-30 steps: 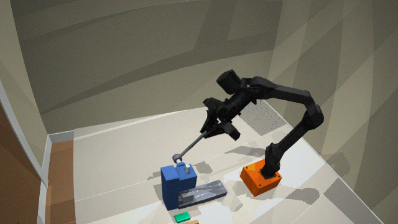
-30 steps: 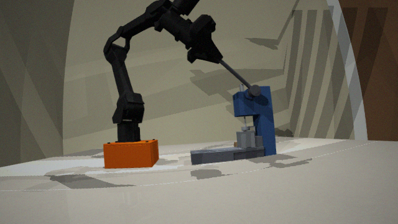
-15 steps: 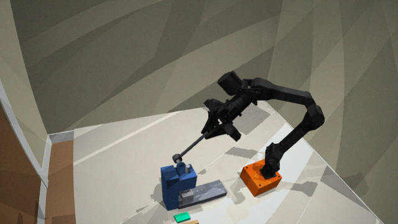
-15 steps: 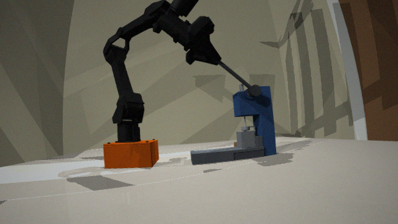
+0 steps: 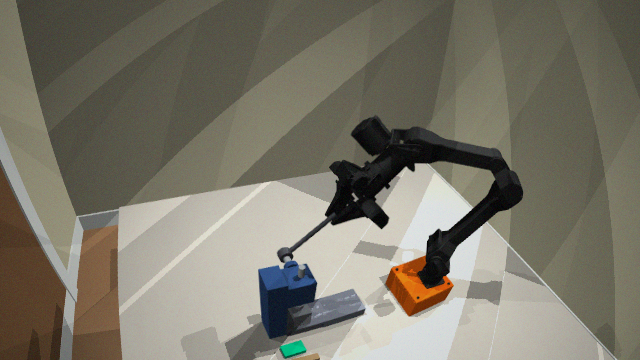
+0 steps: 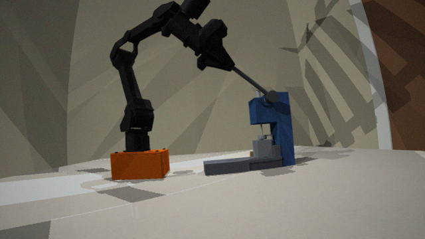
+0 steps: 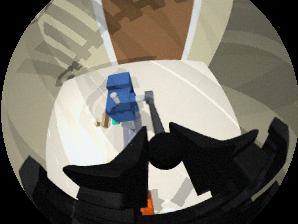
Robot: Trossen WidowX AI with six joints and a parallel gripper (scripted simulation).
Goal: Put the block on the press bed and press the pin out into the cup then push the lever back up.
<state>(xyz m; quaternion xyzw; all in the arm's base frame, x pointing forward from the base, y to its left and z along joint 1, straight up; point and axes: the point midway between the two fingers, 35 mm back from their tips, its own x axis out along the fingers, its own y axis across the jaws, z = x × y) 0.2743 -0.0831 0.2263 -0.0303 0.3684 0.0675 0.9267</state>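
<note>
Right now my gripper tip is 13 cm above the punch, 9 cm to the right of it and 8 cm short of it. Also, from my gripper tip: round pin: 21 cm below, 9 cm to the left, 8 cm ahead; then dark lever: 3 cm below, 3 cm ahead, 2 cm to the left; then green tile: 26 cm below, 17 cm to the left, 11 cm ahead.
</note>
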